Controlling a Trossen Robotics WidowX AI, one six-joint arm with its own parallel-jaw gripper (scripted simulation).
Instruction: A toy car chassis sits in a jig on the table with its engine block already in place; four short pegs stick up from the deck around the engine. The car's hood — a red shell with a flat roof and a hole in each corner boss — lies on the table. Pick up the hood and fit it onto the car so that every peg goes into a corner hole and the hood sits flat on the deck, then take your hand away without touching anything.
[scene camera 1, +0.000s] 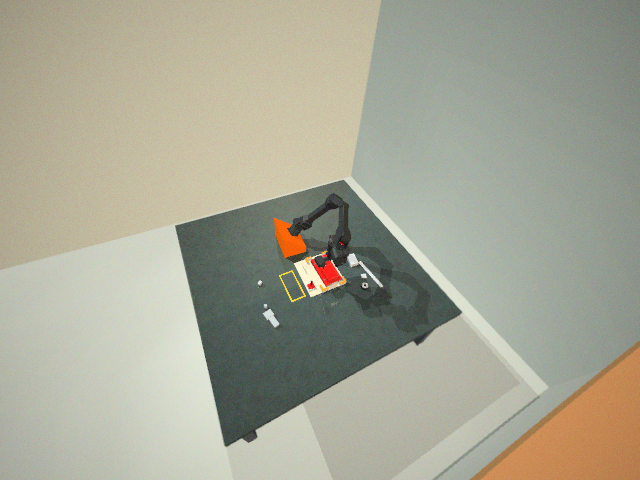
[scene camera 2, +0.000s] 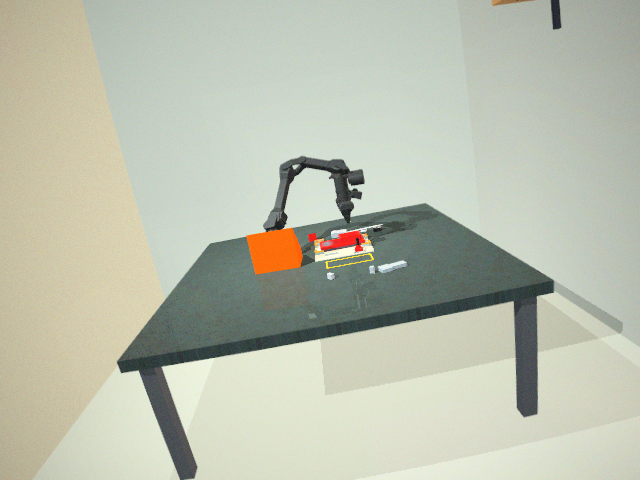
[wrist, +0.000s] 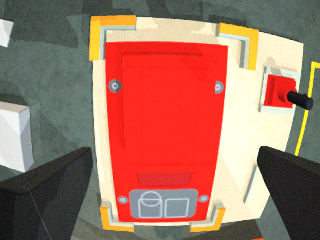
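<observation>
My gripper's open, with nothing held in it, and I can see a red hood and a cream jig as well.
</observation>
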